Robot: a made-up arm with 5 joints. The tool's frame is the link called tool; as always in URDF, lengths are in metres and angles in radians.
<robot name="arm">
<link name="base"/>
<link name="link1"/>
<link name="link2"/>
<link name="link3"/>
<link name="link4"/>
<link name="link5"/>
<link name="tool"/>
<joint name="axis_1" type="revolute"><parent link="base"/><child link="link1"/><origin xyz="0.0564 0 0.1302"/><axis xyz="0 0 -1"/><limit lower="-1.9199" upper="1.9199" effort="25" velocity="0.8"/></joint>
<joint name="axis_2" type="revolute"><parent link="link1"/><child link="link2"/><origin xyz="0.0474 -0.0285 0.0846"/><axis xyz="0 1 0"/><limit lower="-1.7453" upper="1.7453" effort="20" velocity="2.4"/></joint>
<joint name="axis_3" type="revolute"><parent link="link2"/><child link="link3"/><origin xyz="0.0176 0 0.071"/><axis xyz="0 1 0"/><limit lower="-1.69" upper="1.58" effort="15" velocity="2.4"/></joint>
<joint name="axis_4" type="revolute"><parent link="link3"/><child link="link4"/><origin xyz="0.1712 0 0.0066"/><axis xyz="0 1 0"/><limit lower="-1.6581" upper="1.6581" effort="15" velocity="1.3"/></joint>
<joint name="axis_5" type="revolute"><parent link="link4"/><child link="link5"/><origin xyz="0.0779 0.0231 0"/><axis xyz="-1 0 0"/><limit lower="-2.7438" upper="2.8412" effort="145" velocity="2.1"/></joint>
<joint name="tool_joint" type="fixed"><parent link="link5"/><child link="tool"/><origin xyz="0 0 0" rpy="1.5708 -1.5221 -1.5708"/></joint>
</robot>
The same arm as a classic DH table. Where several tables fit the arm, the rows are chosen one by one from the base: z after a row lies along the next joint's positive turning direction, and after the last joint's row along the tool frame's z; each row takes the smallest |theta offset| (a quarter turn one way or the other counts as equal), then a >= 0, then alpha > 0; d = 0 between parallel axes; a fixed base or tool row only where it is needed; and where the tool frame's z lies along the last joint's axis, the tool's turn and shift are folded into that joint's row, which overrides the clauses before.
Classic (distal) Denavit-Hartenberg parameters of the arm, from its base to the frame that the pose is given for. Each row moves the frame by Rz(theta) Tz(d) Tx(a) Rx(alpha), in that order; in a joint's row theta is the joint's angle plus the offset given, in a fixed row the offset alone. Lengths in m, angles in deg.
base (fixed): theta0 0, d 0, a 0.0564, alpha 180
axis_1: theta0 0, d -0.2148, a 0.0474, alpha 90
axis_2: theta0 -76.08, d 0, a 0.0731, alpha 0
axis_3: theta0 73.87, d 0, a 0.1713, alpha 0
axis_4: theta0 -87.79, d -0.0054, a 0, alpha 90
axis_5: theta0 -2.79, d -0.0779, a 0, alpha 0
Joint limits (deg, base to tool): -110..110 -100..100 -96.83..90.53 -95..95 -157.21..162.79

